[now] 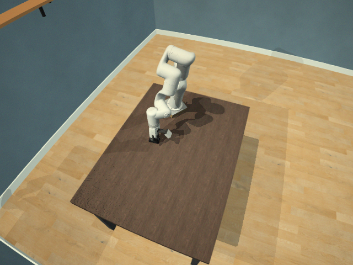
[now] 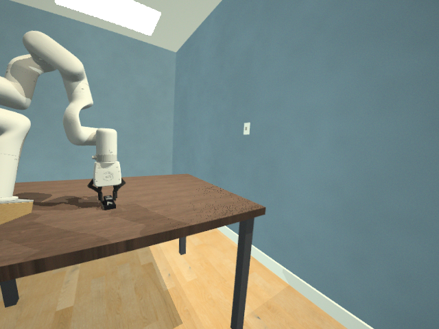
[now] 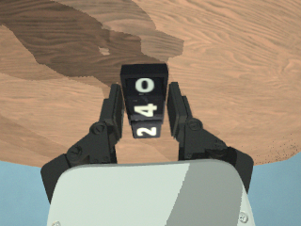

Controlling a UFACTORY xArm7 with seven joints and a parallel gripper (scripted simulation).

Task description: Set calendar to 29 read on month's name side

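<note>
Now: the black tray 2 cm to the right of my hand and 3 cm below it.
</note>
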